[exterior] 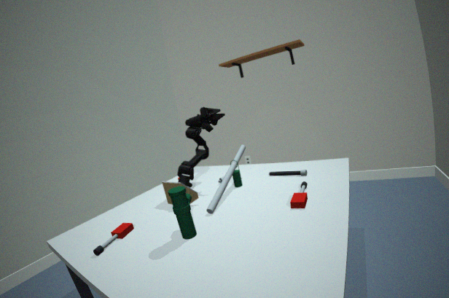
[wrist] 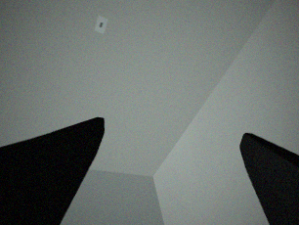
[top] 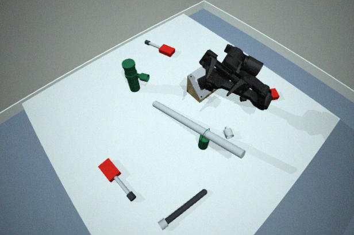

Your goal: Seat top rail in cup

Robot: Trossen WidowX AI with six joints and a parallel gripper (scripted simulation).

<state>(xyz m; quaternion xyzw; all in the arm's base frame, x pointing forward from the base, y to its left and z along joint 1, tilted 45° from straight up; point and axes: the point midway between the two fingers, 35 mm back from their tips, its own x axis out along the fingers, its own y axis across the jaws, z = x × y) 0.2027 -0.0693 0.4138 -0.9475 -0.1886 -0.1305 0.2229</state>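
My gripper tip is 450 mm to the left of the green rail-end cup, 320 mm above it and 70 mm short of it. The rest, counted from my gripper tip: small grey fitting (430 mm below, 140 mm behind, 20 mm to the left); small green post (340 mm below).
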